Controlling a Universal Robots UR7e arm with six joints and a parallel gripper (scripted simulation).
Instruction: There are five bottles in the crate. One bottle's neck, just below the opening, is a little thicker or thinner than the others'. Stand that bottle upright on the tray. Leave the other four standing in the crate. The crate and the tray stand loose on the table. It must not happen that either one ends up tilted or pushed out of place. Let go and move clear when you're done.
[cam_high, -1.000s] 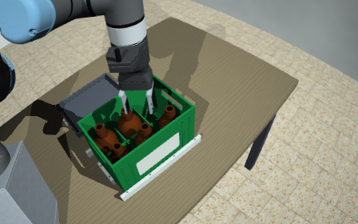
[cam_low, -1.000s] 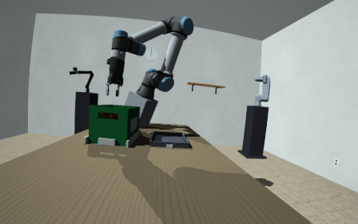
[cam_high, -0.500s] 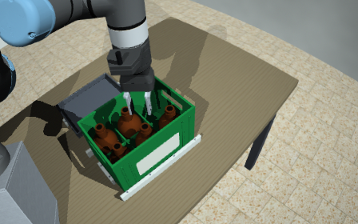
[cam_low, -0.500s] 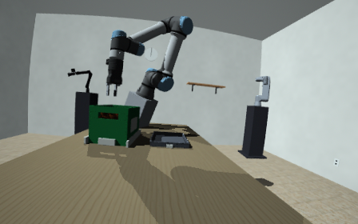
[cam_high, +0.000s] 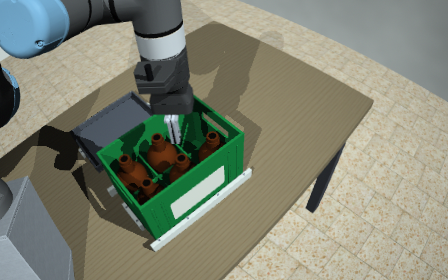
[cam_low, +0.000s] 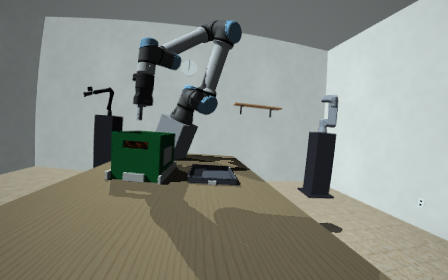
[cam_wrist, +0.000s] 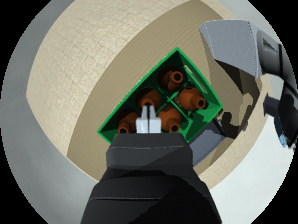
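My hand is 16 cm above the crate and 4 cm to the right of it. Also, from my hand: dark grey tray 33 cm to the left, 23 cm below, 4 cm behind.
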